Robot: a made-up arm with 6 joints.
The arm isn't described. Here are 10 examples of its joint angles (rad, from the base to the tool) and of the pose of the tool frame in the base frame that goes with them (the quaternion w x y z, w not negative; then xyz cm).
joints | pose
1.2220 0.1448 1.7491 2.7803 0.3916 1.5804 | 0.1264 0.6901 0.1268 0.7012 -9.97 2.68 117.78
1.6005 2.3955 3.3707 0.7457 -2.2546 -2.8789 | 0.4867 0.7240 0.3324 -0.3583 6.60 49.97 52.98
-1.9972 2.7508 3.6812 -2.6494 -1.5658 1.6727 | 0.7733 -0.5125 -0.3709 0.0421 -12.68 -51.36 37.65
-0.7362 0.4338 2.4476 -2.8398 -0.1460 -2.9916 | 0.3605 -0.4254 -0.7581 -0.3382 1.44 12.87 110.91
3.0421 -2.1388 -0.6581 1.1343 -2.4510 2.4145 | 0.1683 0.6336 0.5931 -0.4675 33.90 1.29 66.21
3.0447 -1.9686 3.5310 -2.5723 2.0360 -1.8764 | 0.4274 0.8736 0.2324 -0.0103 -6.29 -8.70 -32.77
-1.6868 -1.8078 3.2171 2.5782 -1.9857 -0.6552 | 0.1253 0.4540 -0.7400 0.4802 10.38 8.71 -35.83
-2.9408 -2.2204 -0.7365 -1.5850 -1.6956 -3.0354 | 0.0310 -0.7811 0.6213 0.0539 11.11 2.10 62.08
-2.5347 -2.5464 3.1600 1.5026 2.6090 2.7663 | 0.4351 0.8626 -0.1232 0.2270 -29.62 -19.65 -25.14
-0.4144 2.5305 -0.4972 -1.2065 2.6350 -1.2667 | 0.9017 0.0472 0.0177 -0.4294 -37.56 12.24 1.30
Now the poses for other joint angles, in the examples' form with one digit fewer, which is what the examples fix.
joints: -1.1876 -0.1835 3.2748 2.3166 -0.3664 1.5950
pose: 0.310 -0.361 -0.164 0.864 -15.2 57.6 33.7
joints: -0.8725 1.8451 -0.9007 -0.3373 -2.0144 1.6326
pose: 0.147 -0.784 -0.197 -0.570 -22.2 10.2 -2.6
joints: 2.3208 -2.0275 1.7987 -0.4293 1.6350 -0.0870
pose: 0.548 -0.373 0.099 0.742 61.0 -50.8 -22.6
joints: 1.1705 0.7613 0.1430 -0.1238 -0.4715 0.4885
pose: 0.636 -0.400 0.338 0.566 37.4 60.5 15.8
